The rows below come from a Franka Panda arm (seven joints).
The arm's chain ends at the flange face. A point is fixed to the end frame.
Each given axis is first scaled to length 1.
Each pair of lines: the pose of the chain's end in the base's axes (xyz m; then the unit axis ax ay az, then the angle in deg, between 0 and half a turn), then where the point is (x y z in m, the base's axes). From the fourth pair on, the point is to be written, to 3 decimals.
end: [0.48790, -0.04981, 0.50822, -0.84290, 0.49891, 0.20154, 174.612]
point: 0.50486 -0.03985 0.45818
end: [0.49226, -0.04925, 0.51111, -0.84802, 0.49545, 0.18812, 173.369]
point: 0.51094 -0.03891 0.46176
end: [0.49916, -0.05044, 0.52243, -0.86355, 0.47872, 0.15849, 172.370]
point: 0.52069 -0.03984 0.47431
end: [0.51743, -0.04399, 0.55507, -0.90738, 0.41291, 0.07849, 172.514]
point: 0.545 -0.033 0.510
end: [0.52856, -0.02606, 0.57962, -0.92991, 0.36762, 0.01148, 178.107]
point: 0.559 -0.018 0.536
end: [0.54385, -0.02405, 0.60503, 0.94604, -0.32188, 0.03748, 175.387]
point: 0.576 -0.019 0.562
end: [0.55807, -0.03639, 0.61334, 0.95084, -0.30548, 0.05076, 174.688]
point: 0.591 -0.031 0.571
